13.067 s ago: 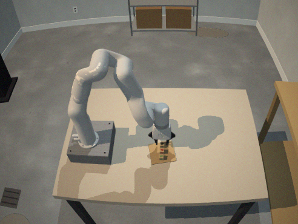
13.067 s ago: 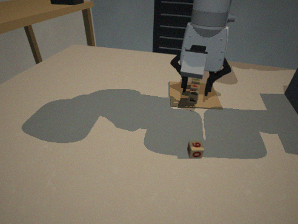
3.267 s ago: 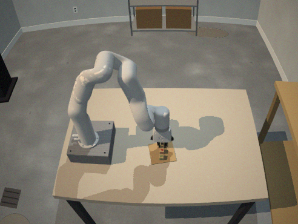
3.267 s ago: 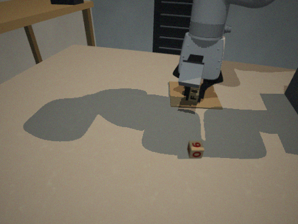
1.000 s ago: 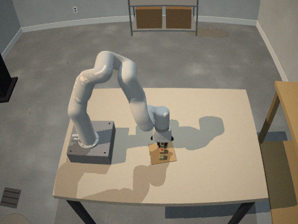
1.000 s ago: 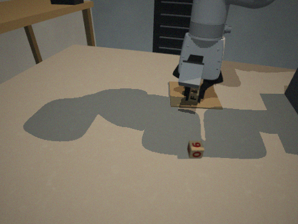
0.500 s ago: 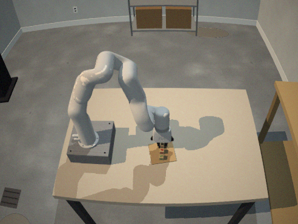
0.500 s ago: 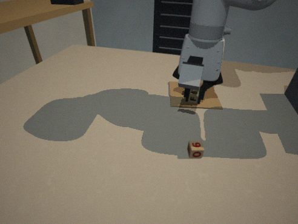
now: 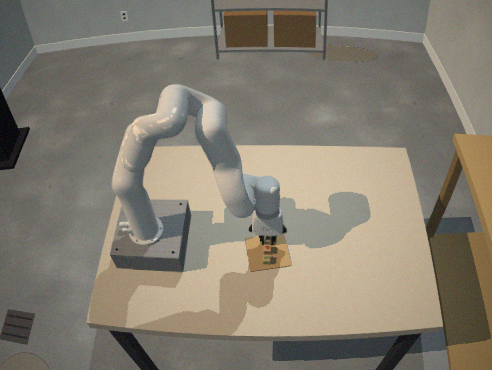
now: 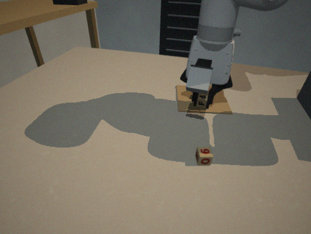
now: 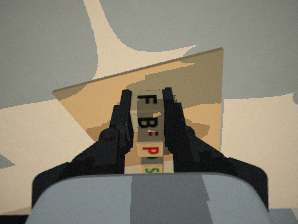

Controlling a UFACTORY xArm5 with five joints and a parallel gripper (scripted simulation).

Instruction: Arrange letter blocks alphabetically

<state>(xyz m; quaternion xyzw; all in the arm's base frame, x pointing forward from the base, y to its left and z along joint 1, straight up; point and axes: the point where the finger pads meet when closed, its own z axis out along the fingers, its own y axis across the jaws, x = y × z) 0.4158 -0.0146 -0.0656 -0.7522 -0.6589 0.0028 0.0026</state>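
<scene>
Now: the tan mat 4 cm to the right of my hand and 2 cm below it. The rest, counted from my hand: green-marked block 8 cm to the right, 1 cm below, 1 cm behind; red-marked block 19 cm to the left, 1 cm below.
</scene>
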